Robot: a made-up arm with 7 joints.
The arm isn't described. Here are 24 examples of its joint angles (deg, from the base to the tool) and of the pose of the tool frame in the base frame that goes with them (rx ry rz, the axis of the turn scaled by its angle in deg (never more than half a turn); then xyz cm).
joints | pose
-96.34 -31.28 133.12 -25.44 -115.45 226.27 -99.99 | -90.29 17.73 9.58 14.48 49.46 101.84
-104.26 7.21 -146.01 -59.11 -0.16 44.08 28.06 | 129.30 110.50 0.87 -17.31 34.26 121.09
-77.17 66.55 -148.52 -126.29 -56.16 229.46 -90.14 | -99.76 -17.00 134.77 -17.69 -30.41 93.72
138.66 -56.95 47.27 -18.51 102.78 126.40 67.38 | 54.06 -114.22 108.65 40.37 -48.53 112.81
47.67 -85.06 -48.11 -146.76 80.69 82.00 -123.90 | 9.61 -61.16 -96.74 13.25 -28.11 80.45
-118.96 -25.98 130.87 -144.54 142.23 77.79 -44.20 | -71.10 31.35 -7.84 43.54 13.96 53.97
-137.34 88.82 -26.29 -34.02 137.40 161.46 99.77 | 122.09 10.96 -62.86 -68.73 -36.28 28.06
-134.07 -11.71 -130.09 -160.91 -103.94 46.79 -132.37 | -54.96 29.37 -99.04 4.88 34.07 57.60
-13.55 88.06 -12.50 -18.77 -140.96 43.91 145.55 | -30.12 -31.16 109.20 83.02 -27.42 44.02
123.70 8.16 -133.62 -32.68 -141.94 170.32 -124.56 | -13.53 17.20 -98.09 25.26 9.81 126.55
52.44 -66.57 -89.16 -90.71 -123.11 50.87 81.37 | 39.90 -109.05 -13.66 8.33 -73.38 69.43
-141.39 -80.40 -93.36 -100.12 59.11 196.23 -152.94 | -36.36 -105.85 -45.82 16.27 65.68 49.50
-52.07 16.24 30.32 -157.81 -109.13 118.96 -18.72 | 86.38 100.45 -52.20 32.16 -8.66 54.29
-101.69 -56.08 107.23 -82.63 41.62 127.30 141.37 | -62.89 141.87 -25.79 59.25 46.73 77.65
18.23 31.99 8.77 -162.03 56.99 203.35 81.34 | 100.48 -144.22 22.39 38.65 9.37 54.43
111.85 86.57 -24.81 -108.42 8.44 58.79 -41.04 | 44.86 42.08 -98.95 5.13 42.02 7.74
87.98 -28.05 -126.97 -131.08 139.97 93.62 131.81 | 63.00 23.77 110.53 36.18 -37.45 58.35
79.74 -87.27 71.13 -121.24 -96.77 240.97 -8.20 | -147.81 48.19 59.52 -40.07 -32.53 59.67
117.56 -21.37 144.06 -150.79 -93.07 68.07 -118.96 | -38.53 -44.06 60.24 -8.03 -39.21 53.61
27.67 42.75 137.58 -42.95 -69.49 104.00 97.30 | -104.88 -6.45 18.20 21.78 35.50 129.88
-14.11 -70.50 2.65 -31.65 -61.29 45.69 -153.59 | 90.97 57.34 3.15 -65.75 11.31 106.31
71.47 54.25 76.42 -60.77 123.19 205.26 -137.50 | -76.64 -76.86 -9.29 -11.29 65.35 74.25
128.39 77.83 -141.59 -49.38 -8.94 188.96 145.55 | -39.78 -35.65 -68.92 -33.12 66.90 84.84
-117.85 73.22 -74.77 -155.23 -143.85 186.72 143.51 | -1.24 143.94 91.01 -27.35 -8.41 45.33
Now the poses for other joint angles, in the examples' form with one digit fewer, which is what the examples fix.
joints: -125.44 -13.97 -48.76 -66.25 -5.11 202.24 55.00
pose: -21.5 -30.4 58.8 -19.4 10.8 126.5
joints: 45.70 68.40 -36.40 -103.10 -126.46 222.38 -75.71
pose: 74.3 -149.7 0.9 47.6 25.5 37.0
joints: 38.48 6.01 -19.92 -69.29 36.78 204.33 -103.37
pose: 56.4 35.5 109.8 37.5 9.1 117.4
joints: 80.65 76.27 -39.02 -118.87 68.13 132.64 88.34
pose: 99.2 -118.2 4.4 43.2 35.9 26.0
